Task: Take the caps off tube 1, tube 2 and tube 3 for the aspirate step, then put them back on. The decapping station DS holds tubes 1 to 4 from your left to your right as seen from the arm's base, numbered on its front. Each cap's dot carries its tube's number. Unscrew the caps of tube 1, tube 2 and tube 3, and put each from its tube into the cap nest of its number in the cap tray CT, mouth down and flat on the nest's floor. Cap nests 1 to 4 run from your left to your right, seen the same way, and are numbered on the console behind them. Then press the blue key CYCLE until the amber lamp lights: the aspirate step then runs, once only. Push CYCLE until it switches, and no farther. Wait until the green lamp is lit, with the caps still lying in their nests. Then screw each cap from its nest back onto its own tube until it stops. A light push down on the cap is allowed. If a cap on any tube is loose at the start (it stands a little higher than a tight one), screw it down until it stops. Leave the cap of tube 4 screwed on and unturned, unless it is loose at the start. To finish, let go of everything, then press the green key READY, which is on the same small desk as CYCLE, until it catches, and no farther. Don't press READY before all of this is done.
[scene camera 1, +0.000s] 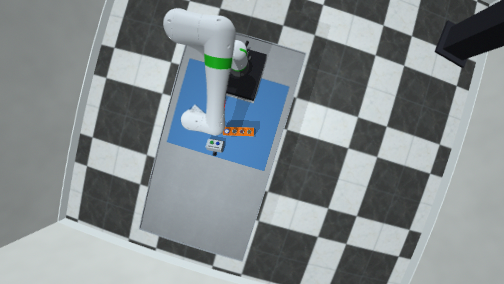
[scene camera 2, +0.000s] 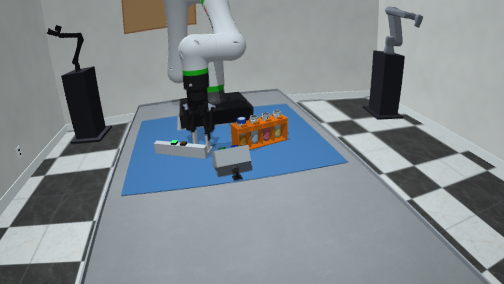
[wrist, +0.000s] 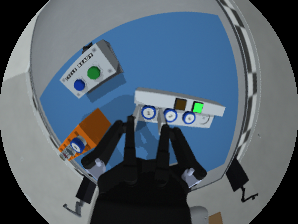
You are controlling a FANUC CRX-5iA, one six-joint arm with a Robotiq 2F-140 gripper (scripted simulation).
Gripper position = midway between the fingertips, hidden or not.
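I can see my gripper (scene camera 2: 202, 147) from out in the scene, and the wrist view gives me the gripper (wrist: 148, 112) too.
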